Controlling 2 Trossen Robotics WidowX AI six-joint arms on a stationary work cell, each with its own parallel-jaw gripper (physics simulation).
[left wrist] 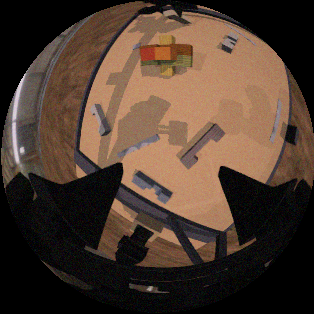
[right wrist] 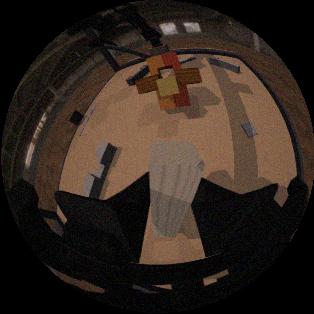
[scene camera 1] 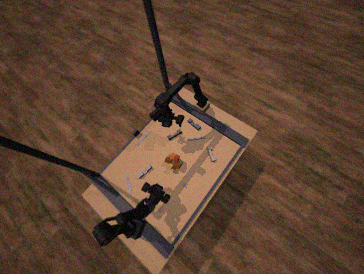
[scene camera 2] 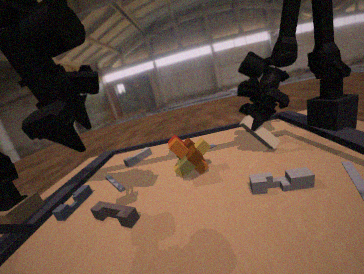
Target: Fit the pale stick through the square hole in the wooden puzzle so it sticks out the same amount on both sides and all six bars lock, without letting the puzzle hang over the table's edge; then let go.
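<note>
The wooden puzzle, made of orange, red, brown, green and yellow bars, rests near the table's middle. Its square opening shows above the yellow bar's end in the right wrist view. My right gripper is shut on the pale stick. The stick slants, low over the table and apart from the puzzle, to its right in scene camera 2. Whether its lower end touches the table is unclear. My left gripper is open and empty, raised above the table.
Loose notched bars surround the puzzle: a light grey bar, a brown-grey bar and a blue-grey bar. Several thin strips and bars lie farther out. A dark frame borders the table.
</note>
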